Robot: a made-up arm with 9 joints. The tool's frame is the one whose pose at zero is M. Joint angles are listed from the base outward.
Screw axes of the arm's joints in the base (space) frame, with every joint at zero. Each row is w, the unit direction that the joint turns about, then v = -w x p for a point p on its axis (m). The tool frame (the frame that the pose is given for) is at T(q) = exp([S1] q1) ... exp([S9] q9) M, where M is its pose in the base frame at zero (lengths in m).
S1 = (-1, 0, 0, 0, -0.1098, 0)
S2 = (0, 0, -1, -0.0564, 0.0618, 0)
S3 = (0, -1, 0, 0.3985, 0, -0.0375)
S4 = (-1, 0, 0, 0, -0.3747, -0.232)
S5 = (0, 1, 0, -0.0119, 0, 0.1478)
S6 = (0, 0, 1, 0.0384, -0.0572, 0)
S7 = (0, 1, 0, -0.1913, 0, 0.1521)
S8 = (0, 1, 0, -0.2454, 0, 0.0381)
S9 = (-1, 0, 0, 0, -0.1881, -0.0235)
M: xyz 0.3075 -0.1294 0.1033 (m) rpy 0 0 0 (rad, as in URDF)
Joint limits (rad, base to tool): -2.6..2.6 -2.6..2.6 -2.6..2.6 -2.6..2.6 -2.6..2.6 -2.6..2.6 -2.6..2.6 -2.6..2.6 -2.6..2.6
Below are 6 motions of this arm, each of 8 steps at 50 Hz.
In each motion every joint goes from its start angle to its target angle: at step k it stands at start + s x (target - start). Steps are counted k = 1, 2, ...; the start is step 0. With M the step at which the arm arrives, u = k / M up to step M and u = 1 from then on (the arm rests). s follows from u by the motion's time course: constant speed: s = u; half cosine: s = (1 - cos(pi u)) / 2; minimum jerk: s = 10 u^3 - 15 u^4 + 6 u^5.
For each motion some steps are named. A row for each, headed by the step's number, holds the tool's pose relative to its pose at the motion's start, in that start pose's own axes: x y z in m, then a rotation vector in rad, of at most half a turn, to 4 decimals.
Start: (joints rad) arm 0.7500 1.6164 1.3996 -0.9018 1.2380 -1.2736 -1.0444 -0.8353 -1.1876
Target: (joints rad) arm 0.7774 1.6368 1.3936 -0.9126 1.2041 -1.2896 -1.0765 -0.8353 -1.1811
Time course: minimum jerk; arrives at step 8
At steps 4, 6, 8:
4: 0.0033 0.0094 0.0179 -0.0196 -0.0282 0.0221
6: 0.0055 0.0170 0.0321 -0.0353 -0.0506 0.0394
8: 0.0060 0.0190 0.0358 -0.0394 -0.0564 0.0439

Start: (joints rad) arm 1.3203 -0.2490 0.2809 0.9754 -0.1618 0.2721 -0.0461 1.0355 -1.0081
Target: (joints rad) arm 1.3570 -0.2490 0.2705 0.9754 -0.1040 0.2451 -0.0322 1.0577 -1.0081
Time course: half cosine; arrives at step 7
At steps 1, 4, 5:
1: -0.0012 -0.0009 0.0002 -0.0003 0.0023 -0.0046
4: -0.0150 -0.0105 0.0032 -0.0042 0.0272 -0.0570
5: -0.0201 -0.0137 0.0043 -0.0056 0.0359 -0.0759

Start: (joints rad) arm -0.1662 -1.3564 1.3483 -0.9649 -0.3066 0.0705 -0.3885 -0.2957 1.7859
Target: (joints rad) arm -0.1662 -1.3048 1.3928 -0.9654 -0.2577 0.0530 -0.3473 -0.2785 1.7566
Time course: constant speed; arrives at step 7
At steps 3, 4, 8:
3: 0.0071 0.0075 0.0055 0.0068 -0.0252 0.0278
4: 0.0094 0.0100 0.0074 0.0089 -0.0335 0.0371
8: 0.0162 0.0177 0.0133 0.0145 -0.0583 0.0656

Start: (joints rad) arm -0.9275 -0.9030 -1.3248 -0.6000 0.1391 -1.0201 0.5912 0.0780 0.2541
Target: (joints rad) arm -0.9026 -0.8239 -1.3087 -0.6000 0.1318 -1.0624 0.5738 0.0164 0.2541
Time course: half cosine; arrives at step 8
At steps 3, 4, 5, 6, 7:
3: -0.0005 0.0021 -0.0029 0.0265 -0.0068 -0.0058
4: -0.0009 0.0033 -0.0047 0.0429 -0.0110 -0.0098
5: -0.0013 0.0044 -0.0066 0.0593 -0.0150 -0.0141
6: -0.0017 0.0054 -0.0082 0.0731 -0.0183 -0.0180
7: -0.0020 0.0060 -0.0092 0.0824 -0.0205 -0.0208

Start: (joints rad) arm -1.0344 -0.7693 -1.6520 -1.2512 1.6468 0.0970 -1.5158 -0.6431 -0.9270
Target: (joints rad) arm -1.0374 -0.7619 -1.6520 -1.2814 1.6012 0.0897 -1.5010 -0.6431 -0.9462
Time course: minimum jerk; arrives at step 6
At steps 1, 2, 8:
1: 0.0003 0.0009 -0.0001 0.0018 -0.0008 0.0006
2: 0.0020 0.0052 -0.0004 0.0104 -0.0050 0.0037
8: 0.0096 0.0247 -0.0014 0.0490 -0.0239 0.0173

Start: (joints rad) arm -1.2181 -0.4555 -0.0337 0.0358 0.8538 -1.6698 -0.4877 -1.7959 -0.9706
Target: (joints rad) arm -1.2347 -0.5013 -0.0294 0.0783 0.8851 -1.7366 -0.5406 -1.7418 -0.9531
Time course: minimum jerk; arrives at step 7
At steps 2, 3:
2: 0.0006 0.0042 -0.0004 -0.0078 0.0013 0.0104
3: 0.0016 0.0106 -0.0010 -0.0201 0.0030 0.0263

